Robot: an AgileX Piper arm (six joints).
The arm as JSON. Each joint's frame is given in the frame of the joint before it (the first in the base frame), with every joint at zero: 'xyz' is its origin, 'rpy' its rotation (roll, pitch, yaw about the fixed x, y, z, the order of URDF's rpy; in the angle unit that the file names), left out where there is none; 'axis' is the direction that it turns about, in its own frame. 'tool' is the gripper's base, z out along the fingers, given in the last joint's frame.
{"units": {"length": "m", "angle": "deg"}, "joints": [
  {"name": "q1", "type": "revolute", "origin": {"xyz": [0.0, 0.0, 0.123]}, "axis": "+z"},
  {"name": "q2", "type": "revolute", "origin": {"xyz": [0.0, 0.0, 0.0], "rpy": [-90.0, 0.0, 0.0]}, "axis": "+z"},
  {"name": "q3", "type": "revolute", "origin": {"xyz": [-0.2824, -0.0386, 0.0]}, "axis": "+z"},
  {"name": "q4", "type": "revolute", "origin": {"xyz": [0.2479, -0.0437, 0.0], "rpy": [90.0, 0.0, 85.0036]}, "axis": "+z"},
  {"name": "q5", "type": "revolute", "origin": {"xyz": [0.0, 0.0, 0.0], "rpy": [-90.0, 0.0, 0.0]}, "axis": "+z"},
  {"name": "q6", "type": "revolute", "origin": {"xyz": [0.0, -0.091, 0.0], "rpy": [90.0, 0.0, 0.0]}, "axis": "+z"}
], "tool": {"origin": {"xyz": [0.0, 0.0, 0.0]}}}
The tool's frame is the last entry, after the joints.
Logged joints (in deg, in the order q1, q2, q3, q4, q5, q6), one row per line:
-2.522 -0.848 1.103 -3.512 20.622 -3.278
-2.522 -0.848 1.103 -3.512 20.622 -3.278
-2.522 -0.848 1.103 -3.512 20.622 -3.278
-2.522 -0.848 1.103 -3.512 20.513 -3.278
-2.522 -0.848 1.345 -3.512 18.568 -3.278
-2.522 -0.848 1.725 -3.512 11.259 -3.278
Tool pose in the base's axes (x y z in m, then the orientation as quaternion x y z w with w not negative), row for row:
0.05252 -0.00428 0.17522 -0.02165 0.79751 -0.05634 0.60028
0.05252 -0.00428 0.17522 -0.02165 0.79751 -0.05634 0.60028
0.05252 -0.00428 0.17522 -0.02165 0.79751 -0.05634 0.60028
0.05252 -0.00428 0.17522 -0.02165 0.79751 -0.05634 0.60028
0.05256 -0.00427 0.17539 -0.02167 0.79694 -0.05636 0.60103
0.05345 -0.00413 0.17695 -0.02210 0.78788 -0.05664 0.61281
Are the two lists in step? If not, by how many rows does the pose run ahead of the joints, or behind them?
The pose runs 1 row behind the joints: the pose in row i belongs to the joints in row i - 1.
